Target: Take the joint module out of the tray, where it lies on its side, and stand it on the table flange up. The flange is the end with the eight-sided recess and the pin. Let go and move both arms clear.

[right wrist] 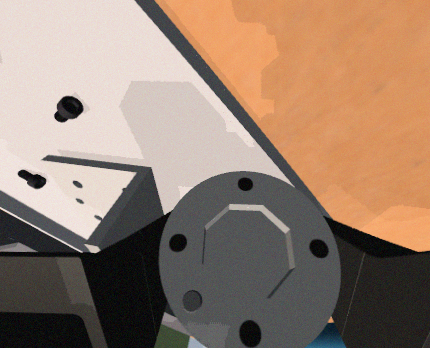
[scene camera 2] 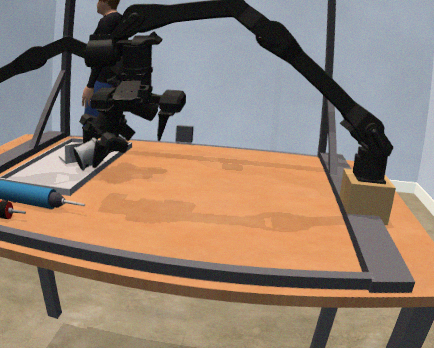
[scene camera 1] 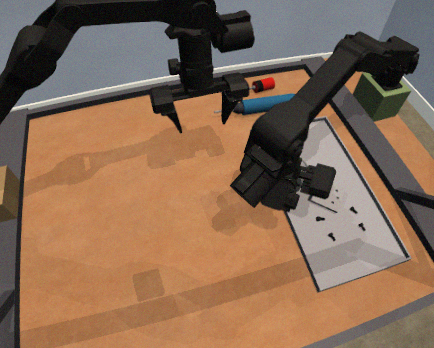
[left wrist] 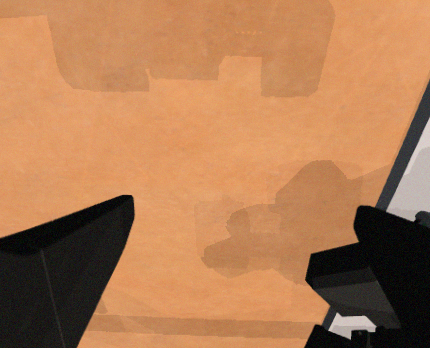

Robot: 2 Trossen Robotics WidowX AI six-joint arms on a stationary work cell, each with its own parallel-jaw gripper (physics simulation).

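Where they show: left gripper, between the fingertips: (scene camera 2: 137,138) (scene camera 1: 202,127) (left wrist: 244,211); right gripper, between the fingertips: (right wrist: 237,213) (scene camera 2: 89,162); left arm's base, origin of its link: (scene camera 2: 369,177); right arm's base, origin of its link: (scene camera 1: 386,81).
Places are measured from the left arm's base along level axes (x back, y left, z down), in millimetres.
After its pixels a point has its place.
The grey joint module (scene camera 2: 86,153) @[x -644, y -83, z 30 mm] (right wrist: 240,270) @[x -639, y -126, z 25 mm] is between the fingers of my right gripper (right wrist: 237,213) @[x -653, y -117, z 63 mm], which is shut on it. In the right wrist view its round flange faces the camera, with the eight-sided recess, the pin and dark holes. In scene camera 2 the module is tilted, over the tray (scene camera 1: 307,240) @[x -638, y -252, z 79 mm] (scene camera 2: 40,175) @[x -757, y -26, z 79 mm] (right wrist: 75,45) @[x -654, y -225, z 79 mm] near its long edge by the open table. Whether it touches the tray I cannot tell. In scene camera 1 the right gripper and arm hide it. My left gripper (scene camera 1: 202,128) @[x -481, y 3, z -38 mm] (left wrist: 244,211) @[x -481, y 3, z -38 mm] is open and empty, high above the table.
A bent bracket (scene camera 1: 327,201) @[x -717, y -184, z 67 mm] (right wrist: 117,195) @[x -711, y -168, z 67 mm] and several black screws (scene camera 1: 332,236) @[x -691, y -262, z 71 mm] (right wrist: 70,107) @[x -680, y -215, z 73 mm] lie in the tray. A blue tool (scene camera 1: 267,103) @[x -690, y 122, z 47 mm] (scene camera 2: 30,194) @[x -672, y 154, z 52 mm] and a red tool (scene camera 1: 267,84) @[x -725, y 205, z 55 mm] (scene camera 2: 7,210) @[x -689, y 223, z 62 mm] lie beside it. The arms are close together.
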